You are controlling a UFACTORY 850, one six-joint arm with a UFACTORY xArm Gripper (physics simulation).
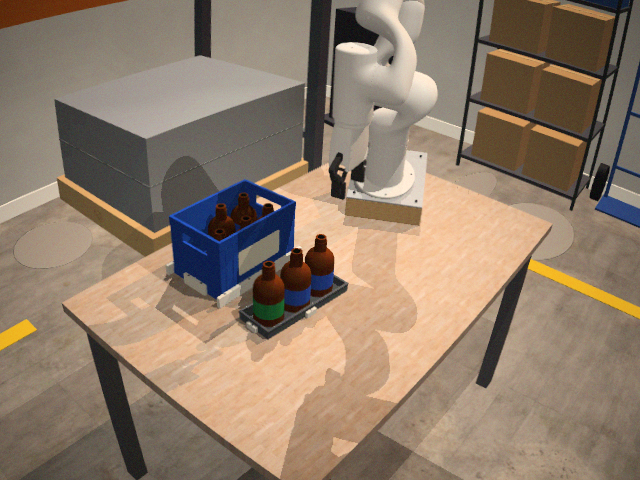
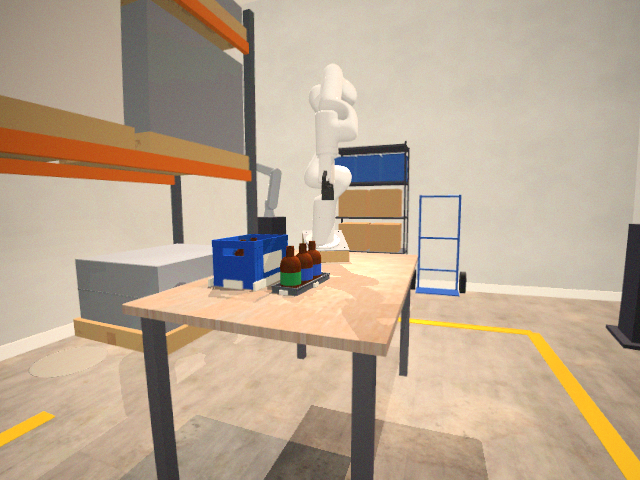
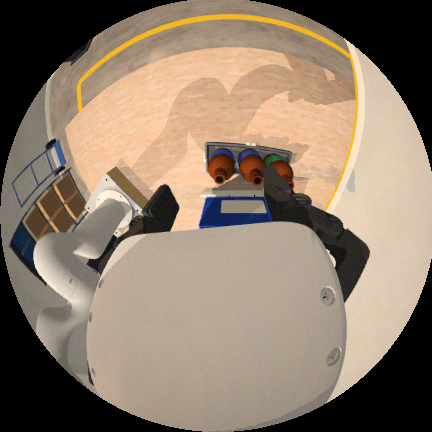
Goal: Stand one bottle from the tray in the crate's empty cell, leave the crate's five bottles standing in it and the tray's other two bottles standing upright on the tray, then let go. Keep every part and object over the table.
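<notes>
The blue crate (image 1: 206,263) (image 2: 232,268) (image 3: 210,215) stands upright with several brown bottles (image 1: 220,223) inside. Its walls hide their lower parts and its empty cell. On the dark tray (image 1: 328,298) (image 2: 305,287) (image 3: 230,145) three brown bottles stand upright in a row: green-banded (image 1: 268,310) (image 2: 290,279) (image 3: 278,166) at the end farthest from the robot base, blue-banded (image 1: 296,297) (image 2: 303,271) (image 3: 250,162) in the middle, blue-banded (image 1: 320,281) (image 2: 314,266) (image 3: 221,161) nearest the base. My gripper (image 1: 348,184) (image 2: 327,193) (image 3: 215,187) is open and empty, raised beside the arm's base, away from crate and tray.
Pale blocks (image 1: 229,296) (image 2: 232,284) sit against the crate's foot on the table (image 1: 232,382) (image 2: 310,315) (image 3: 150,95). The robot's base plate (image 1: 417,175) is at the table's far end. A large grey box (image 1: 180,98) stands beyond the table's edge on the crate side.
</notes>
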